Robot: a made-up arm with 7 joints.
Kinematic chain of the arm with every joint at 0, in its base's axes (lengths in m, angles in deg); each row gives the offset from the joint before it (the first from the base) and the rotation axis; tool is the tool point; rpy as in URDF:
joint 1: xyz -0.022 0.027 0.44 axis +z
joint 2: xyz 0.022 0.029 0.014 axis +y
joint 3: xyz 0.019 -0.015 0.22 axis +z
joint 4: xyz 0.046 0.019 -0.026 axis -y
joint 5: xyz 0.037 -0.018 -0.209 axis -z
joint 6: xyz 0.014 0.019 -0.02 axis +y
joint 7: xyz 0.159 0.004 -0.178 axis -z
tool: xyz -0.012 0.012 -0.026 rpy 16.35 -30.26 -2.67
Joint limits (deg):
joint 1: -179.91..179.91
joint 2: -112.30..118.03
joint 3: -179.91..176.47
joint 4: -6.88..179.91
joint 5: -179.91..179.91
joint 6: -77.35..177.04
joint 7: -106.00..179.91
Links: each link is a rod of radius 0.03 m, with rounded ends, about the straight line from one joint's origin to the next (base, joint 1, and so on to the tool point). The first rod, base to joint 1, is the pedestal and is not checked.
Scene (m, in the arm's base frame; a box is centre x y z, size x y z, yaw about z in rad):
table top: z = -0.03
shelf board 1: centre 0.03 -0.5 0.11 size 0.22 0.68 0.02 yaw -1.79
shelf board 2: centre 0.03 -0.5 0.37 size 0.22 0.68 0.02 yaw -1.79
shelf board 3: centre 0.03 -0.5 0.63 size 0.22 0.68 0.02 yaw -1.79
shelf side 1: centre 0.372 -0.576 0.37 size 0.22 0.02 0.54 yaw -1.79
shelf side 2: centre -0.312 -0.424 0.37 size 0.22 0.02 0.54 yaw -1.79
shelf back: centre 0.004 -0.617 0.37 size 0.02 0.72 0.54 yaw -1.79
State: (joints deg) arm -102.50 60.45 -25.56 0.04 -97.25 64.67 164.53
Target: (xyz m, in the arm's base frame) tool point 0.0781 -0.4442 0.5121
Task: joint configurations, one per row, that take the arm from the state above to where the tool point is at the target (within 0.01 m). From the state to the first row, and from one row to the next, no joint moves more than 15 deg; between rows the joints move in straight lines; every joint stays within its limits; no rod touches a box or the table.
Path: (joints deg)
1: -94.55 46.94 -18.91 3.11 -96.31 70.19 165.16
2: -86.60 33.44 -12.25 6.17 -95.37 75.71 165.80
3: -78.65 19.93 -5.60 9.24 -94.43 81.23 166.43
4: -70.70 6.42 1.05 12.30 -93.49 86.74 167.07
5: -62.75 -7.09 7.71 15.37 -92.54 92.26 167.70
6: -54.80 -20.59 14.36 18.43 -91.60 97.78 168.33
7: -46.85 -34.10 21.02 21.50 -90.66 103.30 168.97
8: -57.48 -23.47 13.97 33.93 -101.95 91.67 168.23
9: -68.10 -12.83 6.93 46.36 -113.23 80.03 167.48

